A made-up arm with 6 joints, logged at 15 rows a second.
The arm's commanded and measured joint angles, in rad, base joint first. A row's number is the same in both.
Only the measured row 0 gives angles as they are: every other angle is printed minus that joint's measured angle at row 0.
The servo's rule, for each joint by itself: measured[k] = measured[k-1] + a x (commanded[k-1-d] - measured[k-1]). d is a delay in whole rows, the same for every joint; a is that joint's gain. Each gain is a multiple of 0.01, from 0.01 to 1. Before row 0 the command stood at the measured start. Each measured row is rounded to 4 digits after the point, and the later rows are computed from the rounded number. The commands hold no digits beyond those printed.
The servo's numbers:
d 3
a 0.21 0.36 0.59 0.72 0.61 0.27
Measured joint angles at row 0:
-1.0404, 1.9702, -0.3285, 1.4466, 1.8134, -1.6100
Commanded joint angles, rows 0 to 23:
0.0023, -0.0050, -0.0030, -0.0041, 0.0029, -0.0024
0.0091, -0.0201, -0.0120, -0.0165, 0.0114, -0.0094
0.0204, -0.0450, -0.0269, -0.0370, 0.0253, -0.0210
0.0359, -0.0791, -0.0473, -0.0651, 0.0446, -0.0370
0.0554, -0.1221, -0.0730, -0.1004, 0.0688, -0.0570
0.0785, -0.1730, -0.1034, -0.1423, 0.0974, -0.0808
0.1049, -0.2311, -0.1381, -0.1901, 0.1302, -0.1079
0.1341, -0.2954, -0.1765, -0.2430, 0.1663, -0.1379
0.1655, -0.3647, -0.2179, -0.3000, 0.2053, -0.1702
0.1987, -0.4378, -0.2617, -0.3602, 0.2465, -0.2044
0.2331, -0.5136, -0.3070, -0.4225, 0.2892, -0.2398
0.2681, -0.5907, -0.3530, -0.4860, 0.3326, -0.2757
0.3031, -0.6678, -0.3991, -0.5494, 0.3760, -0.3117
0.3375, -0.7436, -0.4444, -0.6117, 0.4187, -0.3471
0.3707, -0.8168, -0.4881, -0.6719, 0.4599, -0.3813
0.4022, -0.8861, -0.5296, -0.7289, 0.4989, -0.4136
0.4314, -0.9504, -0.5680, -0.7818, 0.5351, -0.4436
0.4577, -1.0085, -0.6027, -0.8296, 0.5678, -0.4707
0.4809, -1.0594, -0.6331, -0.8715, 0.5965, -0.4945
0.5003, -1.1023, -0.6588, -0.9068, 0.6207, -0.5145
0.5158, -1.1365, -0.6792, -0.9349, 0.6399, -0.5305
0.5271, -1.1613, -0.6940, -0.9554, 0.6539, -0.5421
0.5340, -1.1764, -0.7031, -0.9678, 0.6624, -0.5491
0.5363, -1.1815, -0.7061, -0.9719, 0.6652, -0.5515
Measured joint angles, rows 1 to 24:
0.0000, 0.0000, 0.0000, 0.0000, 0.0000, 0.0000
0.0000, 0.0000, 0.0000, 0.0000, 0.0000, 0.0000
0.0000, 0.0000, 0.0000, 0.0000, 0.0000, 0.0000
0.0005, -0.0018, -0.0018, -0.0030, 0.0018, -0.0006
0.0023, -0.0084, -0.0078, -0.0127, 0.0077, -0.0030
0.0061, -0.0216, -0.0191, -0.0302, 0.0184, -0.0079
0.0124, -0.0423, -0.0357, -0.0553, 0.0344, -0.0158
0.0214, -0.0710, -0.0577, -0.0878, 0.0554, -0.0269
0.0334, -0.1077, -0.0847, -0.1270, 0.0810, -0.0415
0.0484, -0.1521, -0.1162, -0.1724, 0.1110, -0.0594
0.0664, -0.2037, -0.1518, -0.2232, 0.1447, -0.0806
0.0872, -0.2617, -0.1908, -0.2785, 0.1817, -0.1048
0.1106, -0.3251, -0.2326, -0.3373, 0.2212, -0.1317
0.1363, -0.3930, -0.2765, -0.3986, 0.2627, -0.1609
0.1640, -0.4642, -0.3216, -0.4615, 0.3053, -0.1919
0.1932, -0.5375, -0.3673, -0.5248, 0.3484, -0.2242
0.2235, -0.6117, -0.4128, -0.5874, 0.3913, -0.2574
0.2544, -0.6855, -0.4572, -0.6482, 0.4331, -0.2909
0.2854, -0.7577, -0.4999, -0.7063, 0.4732, -0.3240
0.3161, -0.8271, -0.5401, -0.7607, 0.5110, -0.3563
0.3458, -0.8924, -0.5770, -0.8103, 0.5456, -0.3872
0.3742, -0.9525, -0.6101, -0.8544, 0.5766, -0.4162
0.4007, -1.0064, -0.6388, -0.8921, 0.6035, -0.4427
0.4249, -1.0532, -0.6626, -0.9229, 0.6257, -0.4664

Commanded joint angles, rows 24 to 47:
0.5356, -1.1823, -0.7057, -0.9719, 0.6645, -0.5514
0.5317, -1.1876, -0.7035, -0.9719, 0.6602, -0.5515
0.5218, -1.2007, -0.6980, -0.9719, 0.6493, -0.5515
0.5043, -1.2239, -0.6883, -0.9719, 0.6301, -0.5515
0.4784, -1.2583, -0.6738, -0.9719, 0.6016, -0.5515
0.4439, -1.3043, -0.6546, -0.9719, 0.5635, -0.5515
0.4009, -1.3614, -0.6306, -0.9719, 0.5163, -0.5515
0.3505, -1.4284, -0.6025, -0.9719, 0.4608, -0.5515
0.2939, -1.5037, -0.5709, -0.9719, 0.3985, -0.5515
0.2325, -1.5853, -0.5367, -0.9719, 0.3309, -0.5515
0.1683, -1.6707, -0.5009, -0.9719, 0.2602, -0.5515
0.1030, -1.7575, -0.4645, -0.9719, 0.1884, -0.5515
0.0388, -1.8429, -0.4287, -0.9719, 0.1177, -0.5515
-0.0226, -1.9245, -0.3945, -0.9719, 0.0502, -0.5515
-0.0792, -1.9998, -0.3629, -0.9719, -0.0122, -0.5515
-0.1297, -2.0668, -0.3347, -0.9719, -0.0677, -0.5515
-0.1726, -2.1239, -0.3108, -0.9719, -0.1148, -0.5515
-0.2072, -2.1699, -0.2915, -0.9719, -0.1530, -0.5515
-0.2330, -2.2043, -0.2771, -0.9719, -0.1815, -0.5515
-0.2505, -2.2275, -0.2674, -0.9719, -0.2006, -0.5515
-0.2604, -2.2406, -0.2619, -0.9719, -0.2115, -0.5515
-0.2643, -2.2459, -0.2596, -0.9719, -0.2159, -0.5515
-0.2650, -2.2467, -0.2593, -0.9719, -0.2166, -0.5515
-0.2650, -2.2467, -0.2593, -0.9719, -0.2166, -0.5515
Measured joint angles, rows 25 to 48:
0.4464, -1.0921, -0.6811, -0.9463, 0.6429, -0.4868
0.4648, -1.1224, -0.6941, -0.9618, 0.6548, -0.5036
0.4798, -1.1437, -0.7012, -0.9691, 0.6611, -0.5165
0.4915, -1.1576, -0.7039, -0.9711, 0.6632, -0.5259
0.4999, -1.1684, -0.7037, -0.9717, 0.6614, -0.5328
0.5045, -1.1800, -0.7003, -0.9718, 0.6540, -0.5378
0.5045, -1.1958, -0.6932, -0.9719, 0.6394, -0.5415
0.4990, -1.2183, -0.6818, -0.9719, 0.6163, -0.5442
0.4874, -1.2493, -0.6658, -0.9719, 0.5841, -0.5462
0.4692, -1.2897, -0.6450, -0.9719, 0.5427, -0.5476
0.4443, -1.3396, -0.6199, -0.9719, 0.4927, -0.5487
0.4127, -1.3987, -0.5910, -0.9719, 0.4352, -0.5495
0.3749, -1.4659, -0.5590, -0.9719, 0.3716, -0.5500
0.3315, -1.5396, -0.5247, -0.9719, 0.3036, -0.5504
0.2835, -1.6180, -0.4892, -0.9719, 0.2333, -0.5507
0.2321, -1.6990, -0.4535, -0.9719, 0.1628, -0.5509
0.1786, -1.7802, -0.4187, -0.9719, 0.0941, -0.5511
0.1245, -1.8593, -0.3858, -0.9719, 0.0293, -0.5512
0.0711, -1.9340, -0.3557, -0.9719, -0.0299, -0.5513
0.0199, -2.0024, -0.3292, -0.9719, -0.0817, -0.5514
-0.0278, -2.0627, -0.3070, -0.9719, -0.1252, -0.5514
-0.0709, -2.1137, -0.2894, -0.9719, -0.1595, -0.5514
-0.1086, -2.1547, -0.2764, -0.9719, -0.1846, -0.5514
-0.1405, -2.1856, -0.2678, -0.9719, -0.2010, -0.5514

